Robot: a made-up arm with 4 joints. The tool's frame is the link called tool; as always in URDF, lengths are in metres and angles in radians. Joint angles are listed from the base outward. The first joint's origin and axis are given. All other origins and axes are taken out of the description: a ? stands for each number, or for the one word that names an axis. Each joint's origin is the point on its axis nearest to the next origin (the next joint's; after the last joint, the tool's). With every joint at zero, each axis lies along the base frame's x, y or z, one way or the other. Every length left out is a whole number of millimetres.
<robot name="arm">
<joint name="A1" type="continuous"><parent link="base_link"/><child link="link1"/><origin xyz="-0.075 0.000 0.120"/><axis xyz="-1 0 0"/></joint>
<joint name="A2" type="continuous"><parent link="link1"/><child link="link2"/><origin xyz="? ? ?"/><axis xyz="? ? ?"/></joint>
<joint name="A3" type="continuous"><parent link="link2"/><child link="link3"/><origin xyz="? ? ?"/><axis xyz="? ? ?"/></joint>
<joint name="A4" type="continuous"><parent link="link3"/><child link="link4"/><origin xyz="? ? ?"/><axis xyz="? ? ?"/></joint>
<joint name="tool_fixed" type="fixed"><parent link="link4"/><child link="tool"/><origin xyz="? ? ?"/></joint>
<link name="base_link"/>
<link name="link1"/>
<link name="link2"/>
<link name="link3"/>
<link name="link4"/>
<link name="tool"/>
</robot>
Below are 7 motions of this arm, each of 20 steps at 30 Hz.
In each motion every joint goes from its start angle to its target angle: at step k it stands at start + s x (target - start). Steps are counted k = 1, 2, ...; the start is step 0. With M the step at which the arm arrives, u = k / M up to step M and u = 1 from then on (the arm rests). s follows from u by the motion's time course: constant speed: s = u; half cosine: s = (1 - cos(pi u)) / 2; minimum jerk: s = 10 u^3 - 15 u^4 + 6 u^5.
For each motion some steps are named. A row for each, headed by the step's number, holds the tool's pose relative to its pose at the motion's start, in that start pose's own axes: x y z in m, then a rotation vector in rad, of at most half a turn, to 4 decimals.
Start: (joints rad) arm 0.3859 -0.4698 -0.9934 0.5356
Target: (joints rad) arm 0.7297 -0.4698 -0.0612 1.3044
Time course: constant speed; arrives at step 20
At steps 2, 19, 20:
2: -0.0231 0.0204 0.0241 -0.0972 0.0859 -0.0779
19: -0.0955 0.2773 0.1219 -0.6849 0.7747 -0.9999
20: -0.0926 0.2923 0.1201 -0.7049 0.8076 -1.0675

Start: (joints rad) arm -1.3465 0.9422 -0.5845 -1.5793
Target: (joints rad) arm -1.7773 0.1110 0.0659 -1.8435
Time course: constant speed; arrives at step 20
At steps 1, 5, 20:
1: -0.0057 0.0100 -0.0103 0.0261 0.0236 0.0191
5: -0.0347 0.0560 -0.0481 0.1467 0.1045 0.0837
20: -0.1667 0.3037 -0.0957 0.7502 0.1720 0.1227

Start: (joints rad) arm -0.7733 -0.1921 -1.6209 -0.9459
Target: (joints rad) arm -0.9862 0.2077 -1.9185 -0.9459
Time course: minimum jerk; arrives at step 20
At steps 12, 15, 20:
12: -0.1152 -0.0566 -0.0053 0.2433 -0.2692 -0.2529
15: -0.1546 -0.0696 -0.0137 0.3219 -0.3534 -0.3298
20: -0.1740 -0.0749 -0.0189 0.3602 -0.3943 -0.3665

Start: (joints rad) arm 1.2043 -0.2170 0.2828 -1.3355
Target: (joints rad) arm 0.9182 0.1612 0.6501 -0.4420
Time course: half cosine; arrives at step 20
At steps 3, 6, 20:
3: -0.0035 0.0049 0.0069 -0.0212 0.0516 -0.0007
6: -0.0124 0.0197 0.0263 -0.0789 0.1987 -0.0082
20: -0.0224 0.1249 0.1230 -0.3242 1.0454 -0.1618

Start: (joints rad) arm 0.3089 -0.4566 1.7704 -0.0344
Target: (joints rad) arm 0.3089 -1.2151 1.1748 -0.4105
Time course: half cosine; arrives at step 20
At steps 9, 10, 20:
9: 0.0221 -0.0338 -0.0291 0.2461 -0.4777 -0.0521
10: 0.0285 -0.0391 -0.0335 0.2915 -0.5668 -0.0572
20: 0.0832 -0.0662 -0.0457 0.5867 -1.1310 -0.0530

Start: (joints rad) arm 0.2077 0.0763 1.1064 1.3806
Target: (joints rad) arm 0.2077 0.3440 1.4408 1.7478
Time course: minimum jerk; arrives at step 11
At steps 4, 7, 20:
4: -0.0141 0.0204 0.0053 0.0156 0.1569 -0.0890
7: -0.0311 0.0626 0.0227 0.0535 0.4595 -0.2528
20: -0.0341 0.0858 0.0346 0.0776 0.6207 -0.3374

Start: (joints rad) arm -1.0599 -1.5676 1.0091 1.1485
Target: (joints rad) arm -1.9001 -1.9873 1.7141 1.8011
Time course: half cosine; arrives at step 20
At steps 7, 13, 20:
7: -0.0203 0.0312 0.0625 0.0786 -0.0280 -0.2425
13: -0.0422 0.0756 0.1667 0.3769 -0.0198 -0.6588
20: -0.0441 0.0877 0.2387 0.6571 0.0097 -0.8811

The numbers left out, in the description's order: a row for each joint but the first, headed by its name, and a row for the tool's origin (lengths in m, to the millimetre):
A2: xyz 0.000 0.047 -0.400, axis 0 0 -1
A3: xyz 0.074 -0.185 0.000, axis -1 0 0
A4: xyz 0.000 -0.133 0.200, axis 0 1 0
tool: xyz -0.044 0.000 -0.052

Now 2 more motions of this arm.
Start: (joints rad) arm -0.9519 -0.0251 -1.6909 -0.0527
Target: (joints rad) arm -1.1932 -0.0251 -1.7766 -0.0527
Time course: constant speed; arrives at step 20
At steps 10, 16, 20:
10: -0.0020 -0.0413 -0.0707 0.1634 0.0004 -0.0056
16: -0.0033 -0.0614 -0.1158 0.2614 0.0007 -0.0090
20: -0.0042 -0.0727 -0.1467 0.3268 0.0010 -0.0112

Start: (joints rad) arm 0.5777 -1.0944 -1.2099 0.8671
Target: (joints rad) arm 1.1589 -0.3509 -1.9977 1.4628
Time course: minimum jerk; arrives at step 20
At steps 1, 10, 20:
1: -0.0005 -0.0001 -0.0004 0.0010 0.0001 -0.0001
10: -0.1943 -0.0015 -0.1911 0.3526 -0.0320 0.0251
20: -0.3285 0.0858 -0.3641 0.4451 -0.1462 0.1256

